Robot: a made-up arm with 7 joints. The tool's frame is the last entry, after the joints. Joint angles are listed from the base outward.
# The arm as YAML. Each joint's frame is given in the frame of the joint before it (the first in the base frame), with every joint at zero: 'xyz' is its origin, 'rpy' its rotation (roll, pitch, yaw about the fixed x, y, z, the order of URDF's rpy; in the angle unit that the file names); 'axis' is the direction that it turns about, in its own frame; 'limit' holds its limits. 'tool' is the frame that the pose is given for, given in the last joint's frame.
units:
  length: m
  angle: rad
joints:
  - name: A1
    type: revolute
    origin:
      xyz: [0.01, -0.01, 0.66]
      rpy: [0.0, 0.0, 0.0]
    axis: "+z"
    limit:
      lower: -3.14
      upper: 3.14
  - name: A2
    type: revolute
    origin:
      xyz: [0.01, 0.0, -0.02]
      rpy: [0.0, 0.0, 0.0]
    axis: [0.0, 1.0, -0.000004]
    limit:
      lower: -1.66
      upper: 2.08
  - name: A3
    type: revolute
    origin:
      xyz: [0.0, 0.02, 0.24]
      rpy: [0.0, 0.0, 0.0]
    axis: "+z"
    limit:
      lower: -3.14
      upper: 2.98
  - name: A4
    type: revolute
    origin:
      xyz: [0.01, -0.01, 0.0]
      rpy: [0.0, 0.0, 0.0]
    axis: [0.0, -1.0, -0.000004]
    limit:
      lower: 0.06
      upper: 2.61
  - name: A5
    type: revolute
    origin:
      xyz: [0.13, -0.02, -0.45]
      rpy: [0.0, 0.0, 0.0]
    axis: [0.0, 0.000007, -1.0]
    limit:
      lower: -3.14
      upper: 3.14
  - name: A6
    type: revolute
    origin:
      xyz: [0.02, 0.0, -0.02]
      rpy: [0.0, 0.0, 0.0]
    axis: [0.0, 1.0, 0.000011]
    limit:
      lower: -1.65
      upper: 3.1
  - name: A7
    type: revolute
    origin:
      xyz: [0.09, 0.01, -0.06]
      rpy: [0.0, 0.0, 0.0]
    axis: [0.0, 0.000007, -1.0]
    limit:
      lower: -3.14
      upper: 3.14
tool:
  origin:
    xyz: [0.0, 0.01, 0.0]
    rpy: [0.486, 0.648, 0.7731]
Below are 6 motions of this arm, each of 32 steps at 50 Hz.
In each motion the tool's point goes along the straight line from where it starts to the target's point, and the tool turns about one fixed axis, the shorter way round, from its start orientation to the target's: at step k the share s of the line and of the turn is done. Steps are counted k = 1, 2, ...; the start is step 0. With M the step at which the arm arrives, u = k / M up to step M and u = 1 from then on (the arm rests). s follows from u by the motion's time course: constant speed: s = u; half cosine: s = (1 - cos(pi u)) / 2; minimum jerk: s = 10 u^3 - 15 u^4 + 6 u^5.
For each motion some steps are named. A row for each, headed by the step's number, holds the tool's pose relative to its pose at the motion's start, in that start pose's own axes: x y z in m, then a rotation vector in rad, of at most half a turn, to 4 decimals.
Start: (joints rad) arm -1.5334 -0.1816 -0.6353 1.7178 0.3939 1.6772 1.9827
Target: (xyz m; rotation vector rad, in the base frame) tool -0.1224 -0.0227 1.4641 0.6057 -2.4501 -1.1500
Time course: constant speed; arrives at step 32
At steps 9, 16, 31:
9: -0.1231 -0.0416 0.0741 0.2472 0.1011 0.3078
16: -0.2188 -0.0740 0.1317 0.4394 0.1797 0.5471
31: -0.4239 -0.1433 0.2552 0.8514 0.3482 1.0601

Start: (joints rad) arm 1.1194 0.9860 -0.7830 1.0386 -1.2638 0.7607 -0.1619
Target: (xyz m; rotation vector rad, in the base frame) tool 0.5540 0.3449 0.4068 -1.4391 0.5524 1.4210
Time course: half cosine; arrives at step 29
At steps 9, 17, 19, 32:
9: -0.0509 -0.0247 0.0270 -0.0156 -0.1667 -0.1532
17: -0.1471 -0.0715 0.0780 -0.0451 -0.4816 -0.4424
19: -0.1704 -0.0828 0.0904 -0.0523 -0.5579 -0.5125
32: -0.2320 -0.1128 0.1231 -0.0712 -0.7599 -0.6981

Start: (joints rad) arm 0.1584 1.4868 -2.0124 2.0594 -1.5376 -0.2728 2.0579
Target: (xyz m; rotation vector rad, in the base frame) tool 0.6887 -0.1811 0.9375 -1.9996 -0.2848 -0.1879
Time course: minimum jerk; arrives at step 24
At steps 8, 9, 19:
8: -0.0018 -0.0334 0.0277 -0.1186 -0.0273 -0.1040
9: -0.0024 -0.0438 0.0363 -0.1556 -0.0358 -0.1364
19: -0.0082 -0.1490 0.1234 -0.5288 -0.1217 -0.4635

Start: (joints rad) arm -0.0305 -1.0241 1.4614 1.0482 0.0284 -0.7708 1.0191
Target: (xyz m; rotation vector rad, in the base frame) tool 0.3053 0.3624 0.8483 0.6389 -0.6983 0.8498
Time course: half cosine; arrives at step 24
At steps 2, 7, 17, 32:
2: -0.0056 -0.0050 0.0031 -0.0060 0.0030 -0.0196
7: -0.0637 -0.0571 0.0350 -0.0690 0.0339 -0.2245
17: -0.2621 -0.2347 0.1440 -0.2837 0.1394 -0.9231
32: -0.3258 -0.2918 0.1790 -0.3527 0.1733 -1.1476

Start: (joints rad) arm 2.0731 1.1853 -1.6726 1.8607 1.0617 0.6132 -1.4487
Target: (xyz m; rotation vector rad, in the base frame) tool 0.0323 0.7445 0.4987 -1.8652 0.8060 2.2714
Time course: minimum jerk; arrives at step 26
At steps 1, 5, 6, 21, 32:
1: 0.0002 0.0001 0.0000 0.0002 0.0001 0.0005
5: 0.0226 0.0125 0.0039 0.0151 0.0077 0.0491
6: 0.0365 0.0202 0.0063 0.0244 0.0125 0.0794
21: 0.4107 0.2268 0.0712 0.2742 0.1401 0.8926
32: 0.4333 0.2393 0.0751 0.2893 0.1478 0.9417

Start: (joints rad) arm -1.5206 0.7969 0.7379 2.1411 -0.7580 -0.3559 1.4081
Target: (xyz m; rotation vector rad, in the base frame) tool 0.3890 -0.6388 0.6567 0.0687 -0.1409 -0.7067
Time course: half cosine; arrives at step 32
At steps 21, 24, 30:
21: -0.2113 -0.1150 -0.0831 -0.4600 0.8372 -0.0739
24: -0.2452 -0.1334 -0.0964 -0.5337 0.9713 -0.0857
30: -0.2845 -0.1548 -0.1118 -0.6193 1.1270 -0.0995

